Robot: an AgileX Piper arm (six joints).
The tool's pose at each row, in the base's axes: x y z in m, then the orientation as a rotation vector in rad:
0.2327, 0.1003, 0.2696, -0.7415, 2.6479, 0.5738
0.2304, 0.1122, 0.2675, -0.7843, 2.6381, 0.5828
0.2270, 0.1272, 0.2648, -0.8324, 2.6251, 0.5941
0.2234, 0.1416, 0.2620, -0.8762, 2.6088, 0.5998
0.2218, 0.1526, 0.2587, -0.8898, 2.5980, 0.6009
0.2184, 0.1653, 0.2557, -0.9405, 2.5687, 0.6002
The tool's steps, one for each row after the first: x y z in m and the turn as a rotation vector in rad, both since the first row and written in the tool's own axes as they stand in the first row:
-0.0022, 0.0100, 0.0068, -0.0132, 0.0068, -0.0279
-0.0046, 0.0228, 0.0154, -0.0289, 0.0134, -0.0595
-0.0066, 0.0353, 0.0237, -0.0399, 0.0161, -0.0905
-0.0085, 0.0438, 0.0313, -0.0425, 0.0120, -0.1024
-0.0098, 0.0548, 0.0391, -0.0498, 0.0071, -0.1433

